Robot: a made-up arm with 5 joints.
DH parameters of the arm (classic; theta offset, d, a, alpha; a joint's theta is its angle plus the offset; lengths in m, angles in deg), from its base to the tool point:
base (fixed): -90 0.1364 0 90
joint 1: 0 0.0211 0.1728 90
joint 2: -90 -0.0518 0.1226 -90
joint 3: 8.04 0 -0.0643 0
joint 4: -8.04 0.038 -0.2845 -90
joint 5: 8.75 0 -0.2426 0
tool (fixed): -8.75 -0.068 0 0
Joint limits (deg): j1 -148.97..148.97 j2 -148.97..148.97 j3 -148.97..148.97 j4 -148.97..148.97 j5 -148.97..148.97
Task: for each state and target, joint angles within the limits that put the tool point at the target. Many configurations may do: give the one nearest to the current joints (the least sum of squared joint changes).
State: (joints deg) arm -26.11 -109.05 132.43 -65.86 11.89
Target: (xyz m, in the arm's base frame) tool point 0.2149 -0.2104 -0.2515
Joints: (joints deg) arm -12.42 -115.56 119.25 -84.87 22.22
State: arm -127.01 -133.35 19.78 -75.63 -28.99
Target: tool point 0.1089 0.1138 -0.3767
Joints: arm -129.36 -144.31 36.42 -78.68 -65.40
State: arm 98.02 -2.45 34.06 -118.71 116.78
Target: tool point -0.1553 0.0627 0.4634
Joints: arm 90.52 32.65 43.43 -103.47 128.49
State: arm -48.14 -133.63 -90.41 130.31 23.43
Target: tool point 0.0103 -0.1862 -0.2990
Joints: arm -23.46 -105.44 -89.40 138.93 -21.46
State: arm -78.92 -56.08 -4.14 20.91 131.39
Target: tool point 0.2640 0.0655 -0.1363
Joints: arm -85.97 -97.04 -3.12 20.73 97.12
